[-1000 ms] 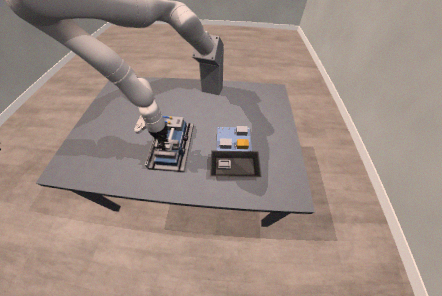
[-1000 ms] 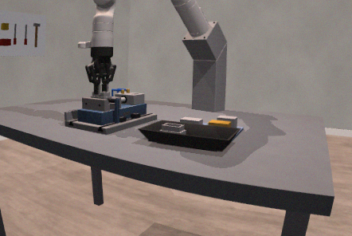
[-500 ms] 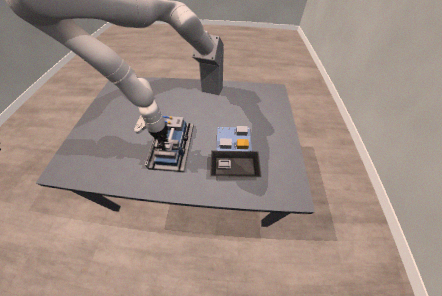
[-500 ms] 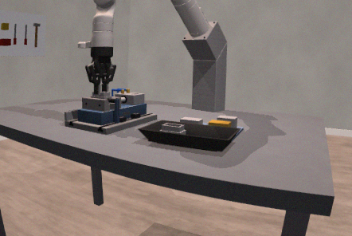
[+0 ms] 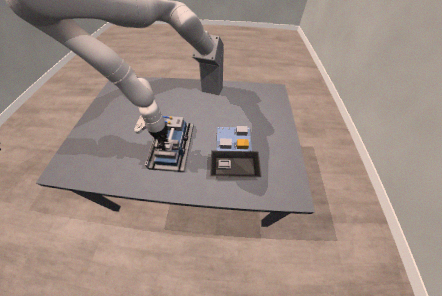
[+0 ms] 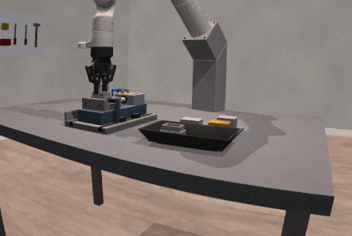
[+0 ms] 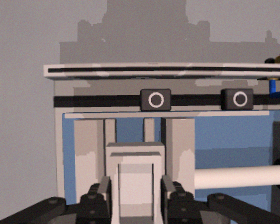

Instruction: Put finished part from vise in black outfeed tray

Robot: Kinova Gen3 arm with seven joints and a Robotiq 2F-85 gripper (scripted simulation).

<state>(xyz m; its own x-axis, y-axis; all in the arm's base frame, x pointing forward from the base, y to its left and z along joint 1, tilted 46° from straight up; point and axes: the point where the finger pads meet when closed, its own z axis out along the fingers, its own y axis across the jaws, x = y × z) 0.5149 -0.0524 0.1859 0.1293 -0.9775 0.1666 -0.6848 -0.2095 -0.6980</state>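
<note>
Now: hand 80 mm past the white screw rod, 10 mm to the left of it and 40 mm above it. The rest, counted from my hand: blue pallet: 190 mm behind, 300 mm to the left, 120 mm below; then orange block: 160 mm behind, 360 mm to the left, 100 mm below; then vise: 70 mm behind, 10 mm to the right, 80 mm below.
</note>
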